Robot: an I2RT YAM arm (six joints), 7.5 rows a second.
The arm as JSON. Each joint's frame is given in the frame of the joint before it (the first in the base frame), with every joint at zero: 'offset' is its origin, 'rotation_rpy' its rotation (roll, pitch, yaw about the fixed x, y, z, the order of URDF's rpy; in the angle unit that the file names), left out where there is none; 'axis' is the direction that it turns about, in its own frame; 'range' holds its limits. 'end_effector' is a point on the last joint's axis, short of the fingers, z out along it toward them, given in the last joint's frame.
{
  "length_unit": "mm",
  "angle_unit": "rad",
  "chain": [
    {
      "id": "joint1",
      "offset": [
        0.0,
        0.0,
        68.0
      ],
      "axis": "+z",
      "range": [
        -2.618,
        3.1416
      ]
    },
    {
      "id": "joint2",
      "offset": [
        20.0,
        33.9,
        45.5
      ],
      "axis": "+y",
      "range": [
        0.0,
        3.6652
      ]
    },
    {
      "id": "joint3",
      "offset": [
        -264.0,
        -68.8,
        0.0
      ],
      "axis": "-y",
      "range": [
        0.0,
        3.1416
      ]
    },
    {
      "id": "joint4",
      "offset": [
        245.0,
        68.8,
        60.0
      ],
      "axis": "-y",
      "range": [
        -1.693,
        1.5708
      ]
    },
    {
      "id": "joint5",
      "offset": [
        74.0,
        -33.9,
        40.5
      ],
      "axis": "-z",
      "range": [
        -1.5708,
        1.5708
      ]
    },
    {
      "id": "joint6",
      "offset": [
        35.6,
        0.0,
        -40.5
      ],
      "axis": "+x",
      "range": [
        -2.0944,
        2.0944
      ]
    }
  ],
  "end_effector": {
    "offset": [
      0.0,
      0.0,
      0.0
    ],
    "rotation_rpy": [
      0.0,
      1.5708,
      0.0
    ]
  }
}
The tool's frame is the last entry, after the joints.
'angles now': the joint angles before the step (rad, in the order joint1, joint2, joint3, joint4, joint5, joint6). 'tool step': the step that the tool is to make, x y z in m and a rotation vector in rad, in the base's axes. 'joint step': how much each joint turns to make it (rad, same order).
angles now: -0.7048, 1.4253, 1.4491, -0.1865, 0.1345, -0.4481
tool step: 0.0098, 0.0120, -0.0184, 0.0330, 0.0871, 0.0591
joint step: 0.0458, -0.0025, -0.0404, -0.0464, -0.0071, -0.0316
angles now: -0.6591, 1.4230, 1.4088, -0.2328, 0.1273, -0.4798
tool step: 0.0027, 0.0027, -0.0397, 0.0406, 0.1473, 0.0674
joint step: 0.0072, 0.0011, -0.1028, -0.0298, -0.0395, -0.0737
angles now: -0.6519, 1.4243, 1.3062, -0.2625, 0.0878, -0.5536
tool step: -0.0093, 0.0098, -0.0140, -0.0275, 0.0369, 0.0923
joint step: -0.0011, -0.0545, -0.0967, 0.0336, -0.0699, -0.0762
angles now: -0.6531, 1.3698, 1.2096, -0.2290, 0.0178, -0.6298
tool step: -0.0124, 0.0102, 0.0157, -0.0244, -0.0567, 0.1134
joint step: -0.0126, -0.0650, -0.0107, 0.0043, -0.1233, -0.0299
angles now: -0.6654, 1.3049, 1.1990, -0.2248, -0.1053, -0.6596
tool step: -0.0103, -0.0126, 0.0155, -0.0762, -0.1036, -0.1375
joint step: -0.0431, -0.0142, -0.0030, 0.1192, 0.0893, 0.0314
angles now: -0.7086, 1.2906, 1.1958, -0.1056, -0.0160, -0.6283
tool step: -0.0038, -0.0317, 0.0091, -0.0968, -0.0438, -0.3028
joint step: -0.0548, 0.0673, 0.0434, 0.1223, 0.2515, -0.0044
